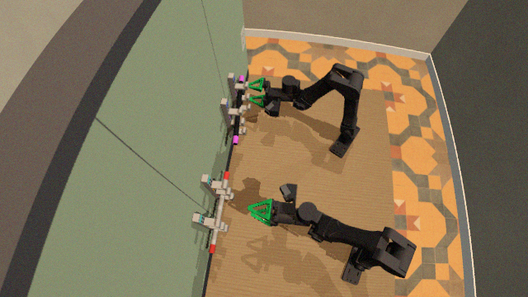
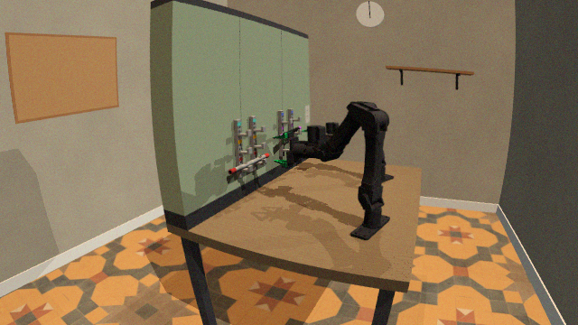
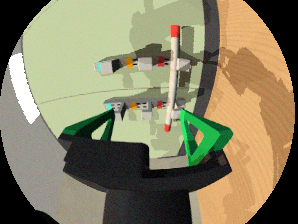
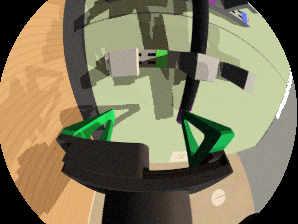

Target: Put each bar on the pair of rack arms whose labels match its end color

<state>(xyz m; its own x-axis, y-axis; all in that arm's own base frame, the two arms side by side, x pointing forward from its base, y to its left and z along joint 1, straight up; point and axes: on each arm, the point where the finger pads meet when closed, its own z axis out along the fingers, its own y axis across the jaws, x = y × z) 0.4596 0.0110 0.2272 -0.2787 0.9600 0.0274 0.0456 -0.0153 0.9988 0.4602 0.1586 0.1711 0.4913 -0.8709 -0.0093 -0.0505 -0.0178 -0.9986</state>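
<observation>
Now: the bar 3 cm ahead of my right hand, 12 cm to the left of it and 6 cm above it. From my right hand the other things lie so: green wall panel (16 cm ahead, 33 cm to the left, 25 cm above).
</observation>
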